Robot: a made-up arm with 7 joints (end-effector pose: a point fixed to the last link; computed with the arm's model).
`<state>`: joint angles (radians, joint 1 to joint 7).
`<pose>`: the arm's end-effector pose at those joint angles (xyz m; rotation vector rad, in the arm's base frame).
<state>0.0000 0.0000 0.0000 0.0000 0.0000 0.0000 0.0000</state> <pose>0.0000 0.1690 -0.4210 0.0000 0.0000 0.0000</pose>
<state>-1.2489 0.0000 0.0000 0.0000 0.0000 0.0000 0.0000</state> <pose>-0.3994 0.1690 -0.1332 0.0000 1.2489 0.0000</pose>
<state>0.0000 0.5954 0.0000 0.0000 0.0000 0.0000 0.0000</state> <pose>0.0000 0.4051 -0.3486 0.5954 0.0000 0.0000</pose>
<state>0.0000 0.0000 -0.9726 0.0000 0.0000 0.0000 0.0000</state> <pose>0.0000 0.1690 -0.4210 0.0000 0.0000 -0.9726</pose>
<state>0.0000 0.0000 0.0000 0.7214 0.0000 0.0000 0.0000</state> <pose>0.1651 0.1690 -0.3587 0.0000 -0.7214 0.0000</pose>
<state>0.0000 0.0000 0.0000 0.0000 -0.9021 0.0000 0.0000</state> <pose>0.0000 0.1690 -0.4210 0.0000 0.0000 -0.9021</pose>
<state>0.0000 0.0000 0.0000 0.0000 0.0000 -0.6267 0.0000</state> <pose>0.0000 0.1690 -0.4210 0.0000 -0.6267 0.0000</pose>
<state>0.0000 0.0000 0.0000 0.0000 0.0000 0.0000 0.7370</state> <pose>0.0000 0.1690 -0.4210 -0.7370 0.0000 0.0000</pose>
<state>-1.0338 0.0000 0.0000 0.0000 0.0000 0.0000 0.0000</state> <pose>-0.3617 0.1690 -0.2154 0.0000 1.0338 0.0000</pose>
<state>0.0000 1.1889 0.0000 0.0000 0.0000 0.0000 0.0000</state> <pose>0.0000 0.5597 -0.1569 1.1889 0.0000 0.0000</pose>
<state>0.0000 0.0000 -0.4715 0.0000 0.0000 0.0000 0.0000</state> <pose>0.0000 0.1690 -0.4210 0.0000 0.0000 -0.4715</pose>
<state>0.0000 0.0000 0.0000 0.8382 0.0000 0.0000 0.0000</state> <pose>0.1859 0.1690 -0.3382 0.0000 -0.8382 0.0000</pose>
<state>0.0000 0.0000 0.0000 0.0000 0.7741 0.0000 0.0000</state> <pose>0.0000 0.1690 -0.4210 0.0000 0.0000 0.7741</pose>
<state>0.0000 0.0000 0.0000 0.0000 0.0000 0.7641 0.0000</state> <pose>0.0000 0.1690 -0.4210 0.0000 0.7641 0.0000</pose>
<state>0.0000 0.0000 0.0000 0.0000 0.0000 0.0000 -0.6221</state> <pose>0.0000 0.1690 -0.4210 0.6221 0.0000 0.0000</pose>
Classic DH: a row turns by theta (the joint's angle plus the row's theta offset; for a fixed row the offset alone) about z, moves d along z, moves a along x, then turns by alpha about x. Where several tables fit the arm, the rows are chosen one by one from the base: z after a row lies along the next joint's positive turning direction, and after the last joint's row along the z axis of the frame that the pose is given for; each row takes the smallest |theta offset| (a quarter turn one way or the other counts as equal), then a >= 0, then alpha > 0; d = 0 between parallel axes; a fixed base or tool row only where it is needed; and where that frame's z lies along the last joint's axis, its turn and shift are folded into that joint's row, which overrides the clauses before.
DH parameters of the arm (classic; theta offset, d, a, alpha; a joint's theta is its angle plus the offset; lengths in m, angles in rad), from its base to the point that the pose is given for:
base (fixed): 0 0 0 1.5708
joint 1: 1.5708 -0.169 0 1.5708
joint 2: 1.5708 0 0 1.5708
joint 3: 1.5708 -0.171 0 1.5708
joint 4: 0 0 0 -1.5708
joint 5: 0 -0.25 0 -1.5708
joint 6: -1.5708 0 0 1.5708
joint 7: 1.5708 0 0 1.5708
tool (fixed): -1.5708 0 0 0

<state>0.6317 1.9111 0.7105 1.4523 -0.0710 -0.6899 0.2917</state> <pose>0.0222 0.3040 0.2883 -2.2052 1.4867 1.3949</pose>
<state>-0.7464 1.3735 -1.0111 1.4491 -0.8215 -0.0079 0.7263</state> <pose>-0.0701 0.3252 -0.2698 -0.6218 0.8728 -2.1730</pose>
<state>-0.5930 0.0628 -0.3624 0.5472 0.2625 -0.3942 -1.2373</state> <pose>-0.1152 0.1471 -0.3886 1.0792 -0.3025 0.1522</pose>
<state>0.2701 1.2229 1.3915 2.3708 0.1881 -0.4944 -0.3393</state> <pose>-0.0138 0.2196 0.1663 -1.1904 1.7970 0.4014</pose>
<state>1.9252 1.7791 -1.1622 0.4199 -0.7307 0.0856 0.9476</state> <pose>-0.0057 0.5790 0.0411 0.8369 -0.0322 -0.0192</pose>
